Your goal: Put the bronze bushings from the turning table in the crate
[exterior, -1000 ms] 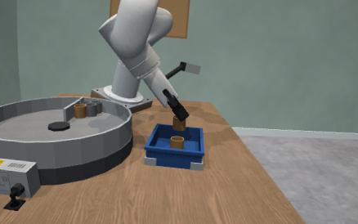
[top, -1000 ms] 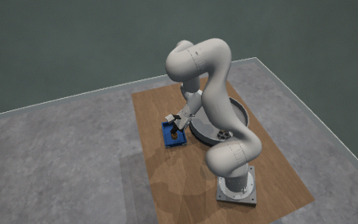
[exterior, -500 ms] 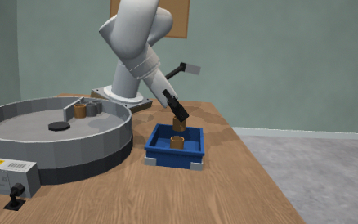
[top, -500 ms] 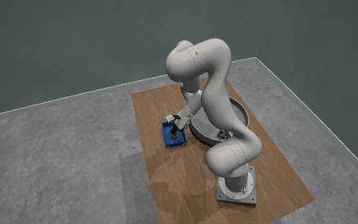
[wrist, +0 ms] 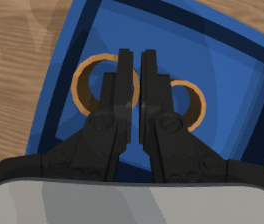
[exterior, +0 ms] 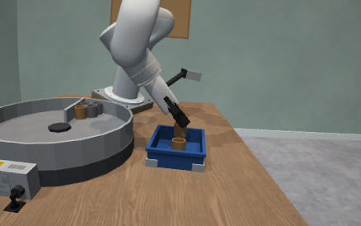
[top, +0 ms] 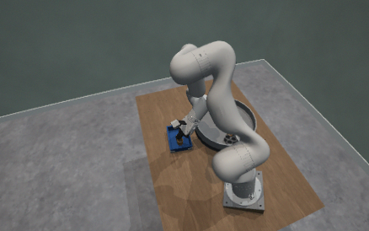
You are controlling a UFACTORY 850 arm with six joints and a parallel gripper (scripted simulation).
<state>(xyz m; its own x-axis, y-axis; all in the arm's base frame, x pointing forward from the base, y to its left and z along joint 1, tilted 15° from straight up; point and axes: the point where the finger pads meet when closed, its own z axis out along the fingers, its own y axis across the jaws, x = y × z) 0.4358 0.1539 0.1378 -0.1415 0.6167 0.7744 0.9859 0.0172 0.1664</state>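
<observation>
My gripper is now 3 cm short of the blue crate, 1 cm to the left of it and 7 cm above it. Also, from my hand: turning table: 2 cm behind, 35 cm to the right, 4 cm below.
</observation>
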